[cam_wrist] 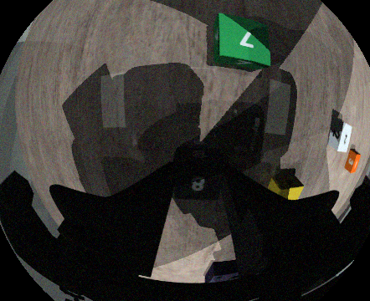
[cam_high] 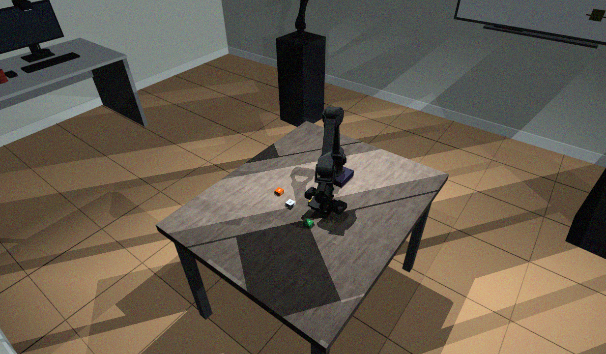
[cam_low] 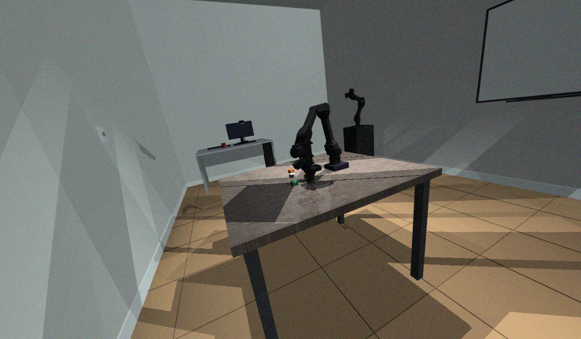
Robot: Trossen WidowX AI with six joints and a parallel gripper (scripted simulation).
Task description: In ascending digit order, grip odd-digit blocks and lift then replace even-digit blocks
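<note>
Right now the black block is right at my gripper tip. The rest, counted from my gripper tip: white block (50 mm ahead, 160 mm to the right); then green block (90 mm ahead, 20 mm to the right); then yellow block (20 mm behind, 90 mm to the right).
</note>
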